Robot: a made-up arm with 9 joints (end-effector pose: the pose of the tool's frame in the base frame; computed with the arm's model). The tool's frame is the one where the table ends. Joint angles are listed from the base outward.
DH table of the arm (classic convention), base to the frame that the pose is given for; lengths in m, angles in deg. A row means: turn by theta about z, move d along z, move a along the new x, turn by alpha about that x. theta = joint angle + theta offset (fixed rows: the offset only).
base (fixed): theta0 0  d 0.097  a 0  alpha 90
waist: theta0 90  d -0.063  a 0.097  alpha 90
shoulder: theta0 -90  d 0.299  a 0.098  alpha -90
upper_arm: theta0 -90  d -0.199  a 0.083  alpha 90
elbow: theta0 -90  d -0.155  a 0.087  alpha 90
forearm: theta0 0  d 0.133  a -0.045  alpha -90
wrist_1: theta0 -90  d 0.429  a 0.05  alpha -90
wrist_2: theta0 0  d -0.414  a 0.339  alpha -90
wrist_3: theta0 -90  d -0.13  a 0.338  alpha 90
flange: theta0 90  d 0.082  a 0.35  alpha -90
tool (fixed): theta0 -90  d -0.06  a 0  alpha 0
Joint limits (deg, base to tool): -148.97..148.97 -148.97..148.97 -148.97..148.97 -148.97..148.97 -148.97..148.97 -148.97..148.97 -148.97..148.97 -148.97..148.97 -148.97..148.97
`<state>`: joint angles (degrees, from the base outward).
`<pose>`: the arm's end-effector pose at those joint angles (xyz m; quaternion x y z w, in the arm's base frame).
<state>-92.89 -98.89 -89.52 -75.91 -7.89 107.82 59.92 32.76 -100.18</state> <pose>-0.3164 -0.5588 -0.3941 -0.8670 -0.0213 -0.4344 0.2431</pose>
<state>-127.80 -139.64 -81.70 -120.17 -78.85 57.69 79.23 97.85 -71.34</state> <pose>-0.0699 0.6707 -0.7037 -0.0908 0.4940 -0.5591 0.6597</pose>
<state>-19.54 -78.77 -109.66 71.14 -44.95 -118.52 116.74 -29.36 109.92</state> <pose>0.4294 0.0342 0.3920 -0.2930 -0.8635 -0.2381 0.3344</pose>
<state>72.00 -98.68 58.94 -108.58 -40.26 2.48 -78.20 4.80 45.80</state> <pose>-0.0373 0.3651 0.8922 0.3871 0.2040 -0.4098 0.8004</pose>
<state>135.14 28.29 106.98 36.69 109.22 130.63 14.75 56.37 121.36</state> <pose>-0.4988 -0.2784 0.3288 0.8951 0.0991 -0.3893 0.1932</pose>
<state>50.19 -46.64 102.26 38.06 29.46 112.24 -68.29 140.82 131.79</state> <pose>0.5759 -0.3191 1.0194 0.1882 -0.1884 0.5812 0.7689</pose>
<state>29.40 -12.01 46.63 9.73 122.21 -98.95 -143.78 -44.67 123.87</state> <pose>0.2615 0.4457 0.5593 0.7616 0.3710 0.0667 0.5272</pose>
